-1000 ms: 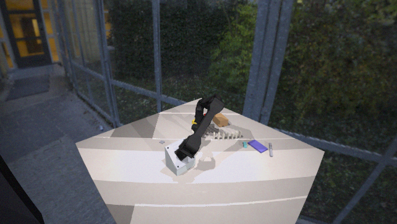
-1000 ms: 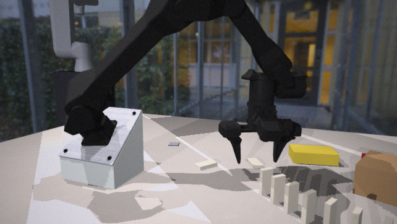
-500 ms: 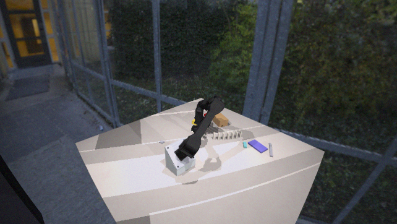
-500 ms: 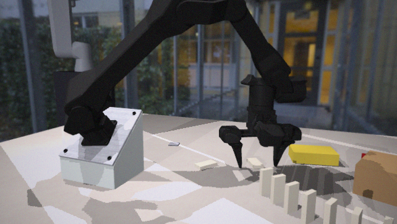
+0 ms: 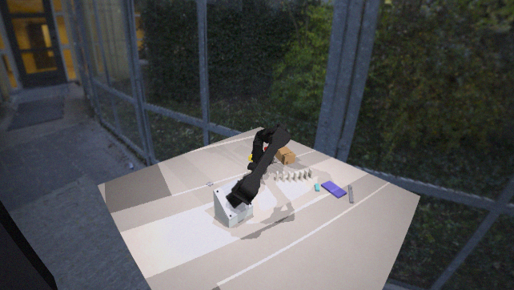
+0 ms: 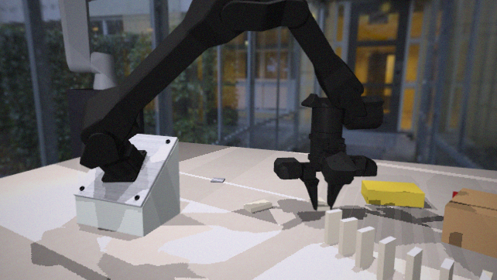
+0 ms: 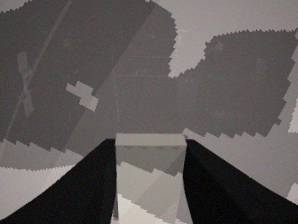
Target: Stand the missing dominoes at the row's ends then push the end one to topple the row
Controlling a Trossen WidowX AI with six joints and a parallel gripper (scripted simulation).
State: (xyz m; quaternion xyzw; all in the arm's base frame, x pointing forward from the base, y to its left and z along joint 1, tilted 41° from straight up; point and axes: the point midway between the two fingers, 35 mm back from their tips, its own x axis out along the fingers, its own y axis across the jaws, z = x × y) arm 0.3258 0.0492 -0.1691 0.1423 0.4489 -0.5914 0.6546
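Right now my gripper tip is 130 mm short of the yellow block, 100 mm to the right of it and 10 mm below it. Also, from my gripper tip: red block 300 mm ahead, 100 mm to the left, 10 mm above; small grey tile 260 mm behind, 110 mm to the left; brown box 250 mm ahead, 40 mm to the right, 30 mm above.
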